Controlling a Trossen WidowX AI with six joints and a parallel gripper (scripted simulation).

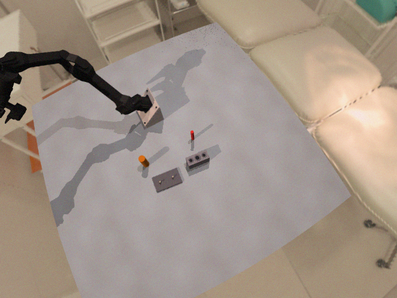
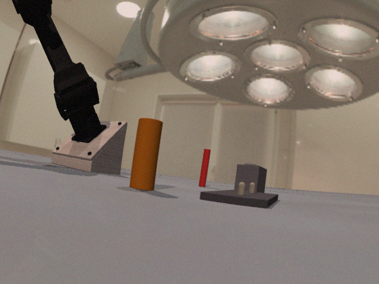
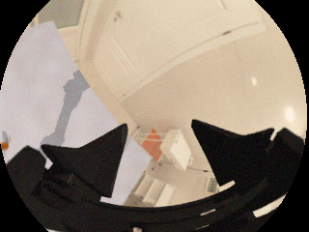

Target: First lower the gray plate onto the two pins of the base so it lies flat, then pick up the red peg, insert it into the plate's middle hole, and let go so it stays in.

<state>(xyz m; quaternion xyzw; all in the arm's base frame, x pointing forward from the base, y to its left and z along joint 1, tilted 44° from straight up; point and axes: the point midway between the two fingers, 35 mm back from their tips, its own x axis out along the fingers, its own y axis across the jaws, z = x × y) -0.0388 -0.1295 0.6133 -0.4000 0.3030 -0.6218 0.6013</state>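
The gray plate is 36 cm ahead of my gripper tip, 65 cm to the left of it and 37 cm below it. Round my gripper tip: red peg 26 cm ahead, 67 cm to the left, 37 cm below; orange cylinder 27 cm ahead, 43 cm to the left, 37 cm below; dark base 38 cm ahead, 49 cm to the left, 40 cm below.
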